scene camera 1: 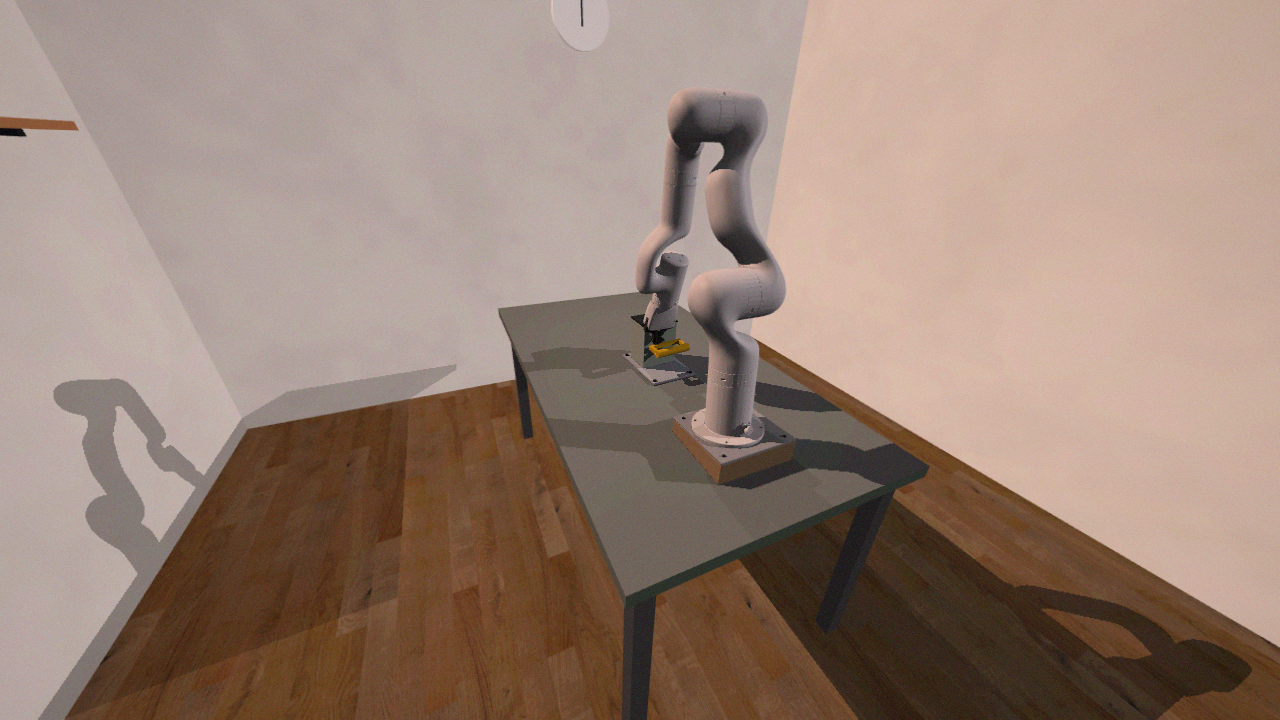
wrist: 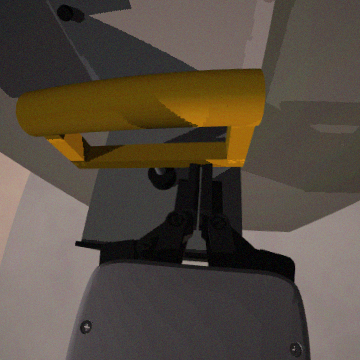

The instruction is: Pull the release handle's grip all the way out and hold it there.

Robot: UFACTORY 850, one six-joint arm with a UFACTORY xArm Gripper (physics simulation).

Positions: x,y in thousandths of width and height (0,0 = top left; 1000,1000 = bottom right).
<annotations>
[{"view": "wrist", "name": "my gripper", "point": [557,488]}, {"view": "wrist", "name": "yellow release handle grip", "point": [654,271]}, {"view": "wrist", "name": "base plate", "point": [304,129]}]
</annotations>
